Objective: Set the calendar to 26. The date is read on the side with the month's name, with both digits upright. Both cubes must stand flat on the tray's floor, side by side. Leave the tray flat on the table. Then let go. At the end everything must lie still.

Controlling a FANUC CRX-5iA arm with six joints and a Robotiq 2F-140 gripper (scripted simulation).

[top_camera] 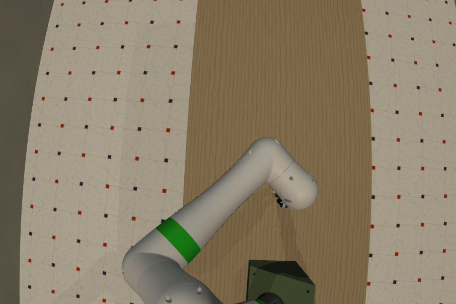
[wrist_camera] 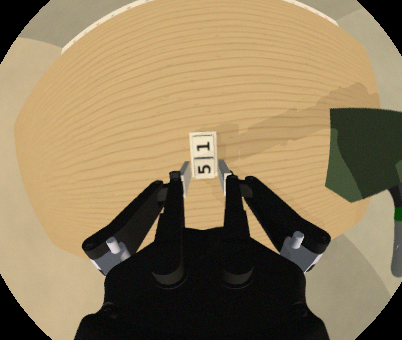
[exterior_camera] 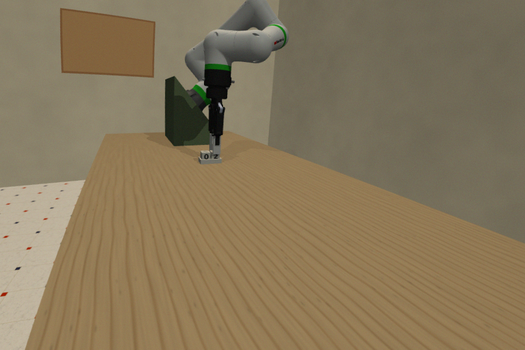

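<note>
Right now the calendar tray is 6 cm below my hand and 2 cm to the right of it.
</note>
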